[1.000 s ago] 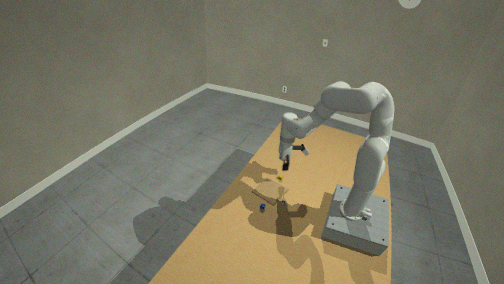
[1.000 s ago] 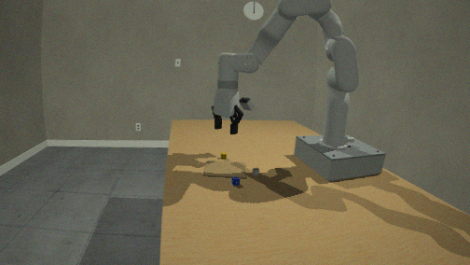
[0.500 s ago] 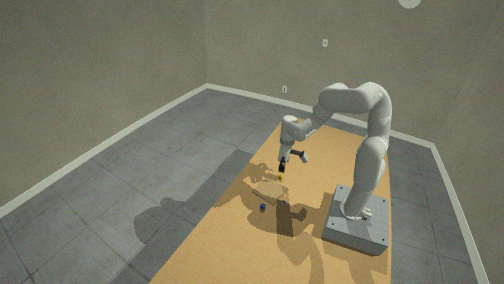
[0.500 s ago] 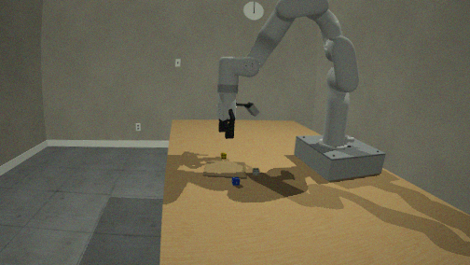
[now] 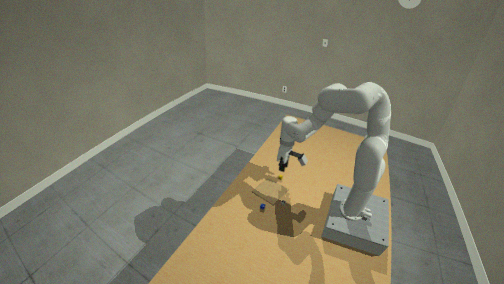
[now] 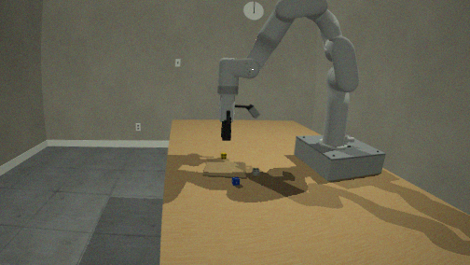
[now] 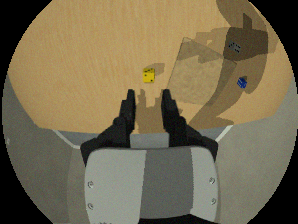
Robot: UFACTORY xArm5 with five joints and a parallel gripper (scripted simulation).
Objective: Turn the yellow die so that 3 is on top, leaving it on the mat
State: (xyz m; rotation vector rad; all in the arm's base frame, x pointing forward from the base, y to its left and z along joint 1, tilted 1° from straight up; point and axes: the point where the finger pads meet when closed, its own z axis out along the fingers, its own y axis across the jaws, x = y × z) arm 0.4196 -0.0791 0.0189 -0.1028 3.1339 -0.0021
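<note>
The yellow die lies 9 cm below my hand and 1 cm ahead of it. Also, from my hand: blue die: 23 cm to the left, 9 cm below, 2 cm behind; then grey die: 16 cm to the left, 10 cm behind, 9 cm below; then tan mat: 11 cm to the left, 10 cm below.
</note>
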